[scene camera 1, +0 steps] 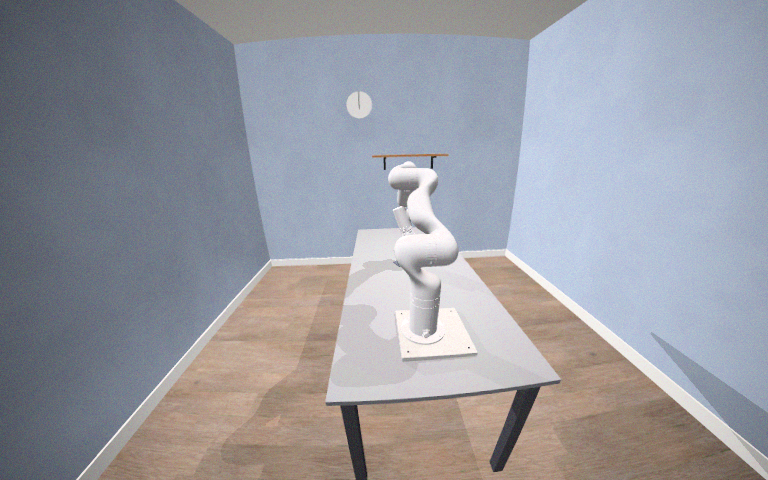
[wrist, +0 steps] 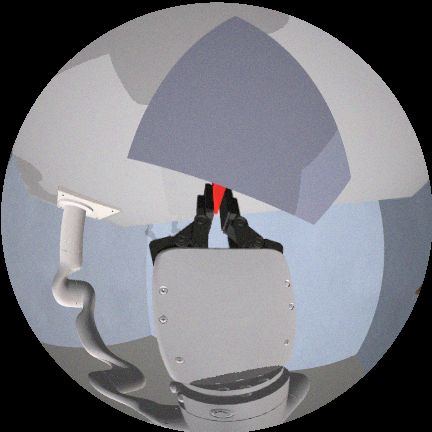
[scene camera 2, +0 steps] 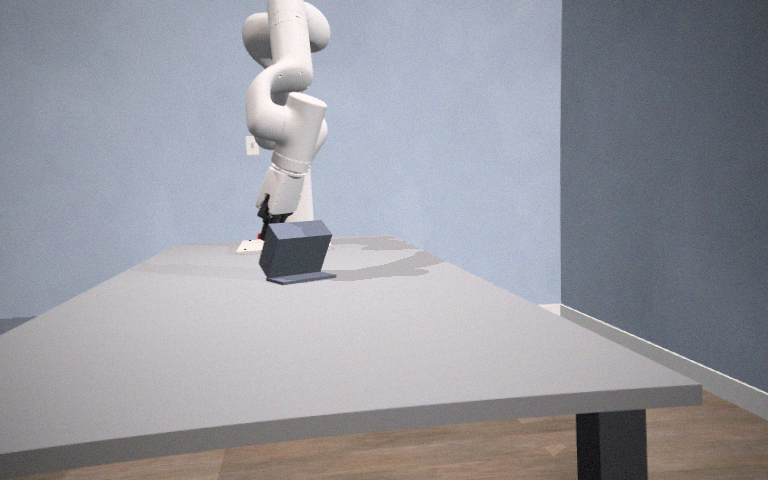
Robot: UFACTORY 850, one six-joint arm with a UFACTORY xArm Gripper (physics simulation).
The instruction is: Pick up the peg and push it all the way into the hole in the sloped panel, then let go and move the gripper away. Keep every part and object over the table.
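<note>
The red peg (scene camera 2: 259, 236) (wrist: 218, 195) is between the black fingertips. My gripper (scene camera 2: 269, 228) (wrist: 215, 193) is shut on it, tilted, behind the panel block in scene camera 2. The blue-grey sloped panel block (scene camera 2: 294, 254) (wrist: 235, 110) stands on the table. In the wrist view its top face reaches over the peg's far part, whose end is hidden behind the block's edge. The hole does not show in any view, so I cannot tell whether the peg's end is in it. The fingertips are close to the block's edge in the wrist view.
The grey table (scene camera 1: 370, 384) (scene camera 2: 396, 350) (wrist: 60, 130) carries the arm's white base plate (scene camera 1: 461, 342) (scene camera 2: 245, 247) (wrist: 106, 210). A thin base flange (scene camera 2: 303, 277) sticks out below the block. The arm (scene camera 1: 424, 254) hides much of the work area in scene camera 1.
</note>
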